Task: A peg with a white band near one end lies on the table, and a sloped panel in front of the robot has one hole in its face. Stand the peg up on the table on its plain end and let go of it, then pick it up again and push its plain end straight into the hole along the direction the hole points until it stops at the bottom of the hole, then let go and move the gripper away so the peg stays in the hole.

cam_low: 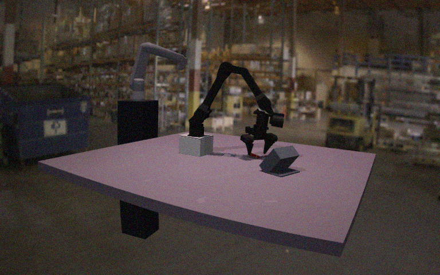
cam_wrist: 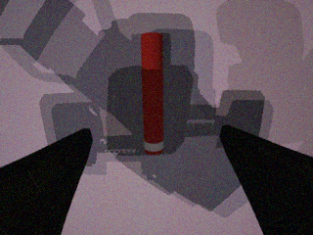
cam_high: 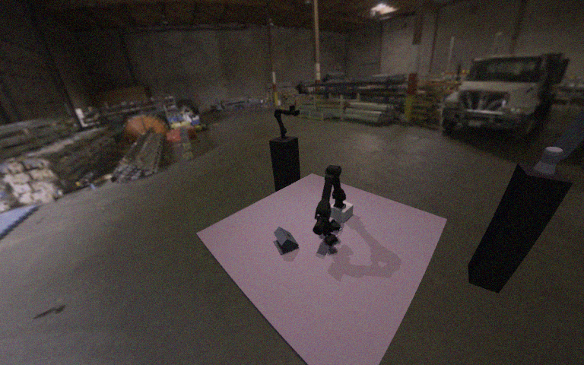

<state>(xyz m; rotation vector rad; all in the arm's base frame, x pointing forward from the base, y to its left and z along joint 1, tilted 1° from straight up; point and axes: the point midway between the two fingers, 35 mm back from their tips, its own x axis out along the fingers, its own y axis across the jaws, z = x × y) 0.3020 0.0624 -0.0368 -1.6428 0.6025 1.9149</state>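
Now: gripper tip 1 cm past the red peg and 1 cm above it. Round my gripper tip: sloped panel: 15 cm ahead, 22 cm to the right, 3 cm above.
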